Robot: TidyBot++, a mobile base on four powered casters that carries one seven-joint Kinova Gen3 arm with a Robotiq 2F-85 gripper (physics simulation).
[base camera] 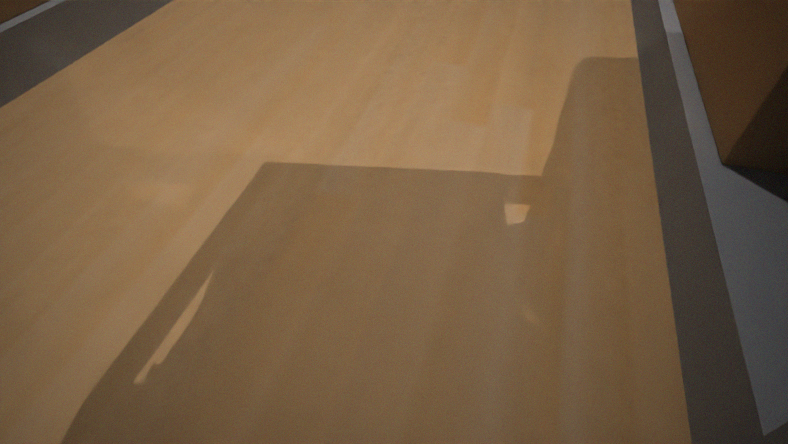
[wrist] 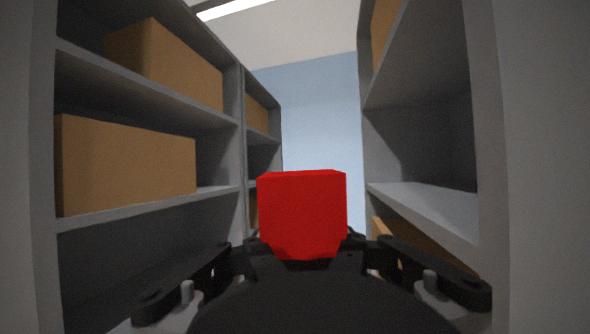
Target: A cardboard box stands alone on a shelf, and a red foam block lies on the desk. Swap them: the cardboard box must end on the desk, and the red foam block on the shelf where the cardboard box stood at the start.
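Frame: origin at the arm's base, x down, y right, z back, level; metres.
Where they show: gripper, fingertip midpoint: (wrist: 302, 232).
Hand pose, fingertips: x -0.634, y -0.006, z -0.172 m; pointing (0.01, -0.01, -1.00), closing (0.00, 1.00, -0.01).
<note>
After its pixels a point has its place.
The red foam block (wrist: 302, 212) {x -0.665, y -0.005, z -0.126 m} is held between the fingers of my gripper (wrist: 302, 232) {x -0.634, y -0.006, z -0.172 m}, in the lower middle of the wrist view. My gripper is shut on it and holds it up in the aisle between two rows of shelves. Several cardboard boxes show on shelves; I cannot tell whether one of them is the task's box. On the left, one box (wrist: 125, 167) {x -0.723, y -0.580, z -0.548 m} is on a middle shelf and another box (wrist: 175, 65) {x -1.181, y -0.537, z -0.738 m} is on the shelf above. The desk does not show in either view.
A left shelf unit (wrist: 44, 165) {x -0.727, y -0.600, z -0.368 m} and a right shelf unit (wrist: 492, 165) {x -0.689, y 0.193, z -0.181 m} flank the aisle. The right unit has a bare middle shelf board (wrist: 430, 200) {x -0.594, y 0.345, z -0.467 m}. A blue wall (wrist: 320, 120) {x -1.263, y 0.285, z -2.057 m} is at the far end. In the base camera view, a box (base camera: 738, 71) {x 0.266, y 0.287, z -0.506 m} stands low at the right beside the wooden floor (base camera: 358, 99) {x 0.396, y -0.082, z -0.645 m}.
</note>
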